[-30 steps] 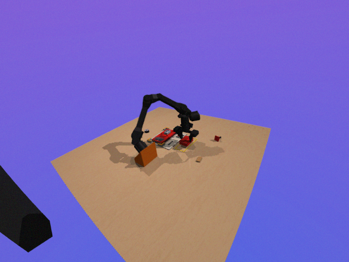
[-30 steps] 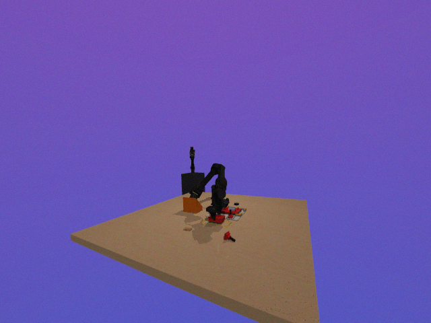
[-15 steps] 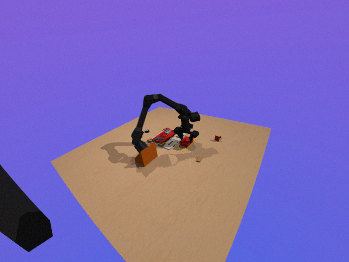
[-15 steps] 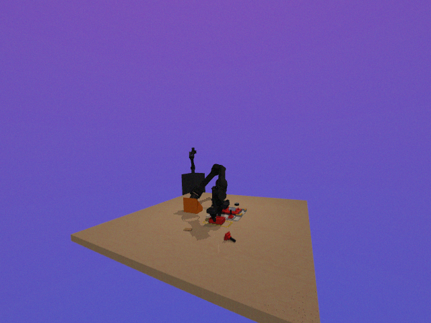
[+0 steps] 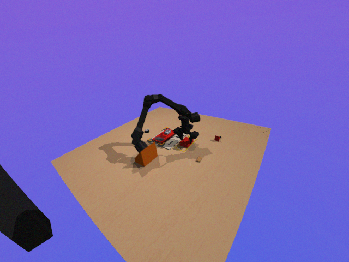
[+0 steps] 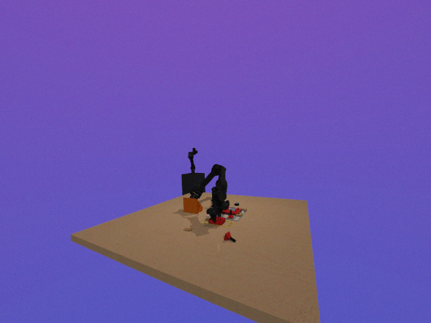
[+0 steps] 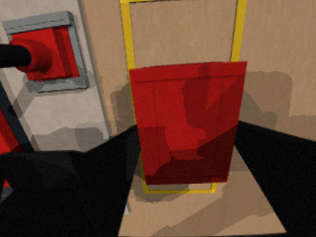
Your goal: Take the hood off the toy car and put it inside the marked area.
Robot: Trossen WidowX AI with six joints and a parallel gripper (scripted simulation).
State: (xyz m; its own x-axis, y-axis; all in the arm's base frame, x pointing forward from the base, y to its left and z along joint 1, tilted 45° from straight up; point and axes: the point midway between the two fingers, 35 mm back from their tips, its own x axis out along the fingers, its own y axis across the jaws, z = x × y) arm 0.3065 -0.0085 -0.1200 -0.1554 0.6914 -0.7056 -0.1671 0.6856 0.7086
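Right now my gripper tip is right at the red hood. The rest, counted from my gripper tip: black wheel 7 cm behind, 42 cm to the left; then tan block 9 cm behind, 19 cm to the right, 1 cm below.
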